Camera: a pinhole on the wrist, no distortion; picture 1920 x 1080 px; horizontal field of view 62.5 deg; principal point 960.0 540.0 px. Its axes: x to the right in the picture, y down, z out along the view. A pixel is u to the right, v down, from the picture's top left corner.
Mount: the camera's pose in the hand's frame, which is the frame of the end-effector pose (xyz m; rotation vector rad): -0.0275 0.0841 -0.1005 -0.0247 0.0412 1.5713
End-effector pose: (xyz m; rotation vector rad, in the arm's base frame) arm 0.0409 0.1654 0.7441 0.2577 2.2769 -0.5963
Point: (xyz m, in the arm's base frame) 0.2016 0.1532 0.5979
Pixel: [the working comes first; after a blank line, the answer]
In the camera's frame: -0.0004 -0.0178 0.2961

957.8 444.8
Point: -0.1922 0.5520 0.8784
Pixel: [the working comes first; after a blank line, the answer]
In the camera's frame: 0.1372 -0.0977 -0.3102

behind the camera
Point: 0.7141 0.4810 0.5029
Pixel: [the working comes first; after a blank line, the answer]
In the camera's frame: 0.4903 0.2709 0.5307

outside the picture
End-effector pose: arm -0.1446 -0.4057 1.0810 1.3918 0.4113 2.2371
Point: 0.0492 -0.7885 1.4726
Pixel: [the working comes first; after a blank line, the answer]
In the camera's frame: 0.3644 -0.0417 0.4609

outside the picture
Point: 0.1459 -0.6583 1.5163
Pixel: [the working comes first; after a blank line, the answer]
In the camera's frame: 0.2488 -0.1071 0.5636

1658.2 239.4
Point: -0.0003 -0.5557 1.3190
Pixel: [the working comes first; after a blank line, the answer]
In the camera's frame: 0.1099 -0.0697 0.3397

1472.1 215.2
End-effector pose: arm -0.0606 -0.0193 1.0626 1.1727 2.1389 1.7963
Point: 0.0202 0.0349 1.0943
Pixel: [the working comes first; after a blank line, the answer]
In the camera's frame: -0.0250 -0.0146 0.1768

735.9 409.2
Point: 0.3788 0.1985 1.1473
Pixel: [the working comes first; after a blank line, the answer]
In the camera's frame: 0.1802 0.1176 0.4907

1541.0 919.2
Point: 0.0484 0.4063 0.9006
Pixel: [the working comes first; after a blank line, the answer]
In the camera's frame: -0.1969 -0.1448 0.5370

380.0 113.4
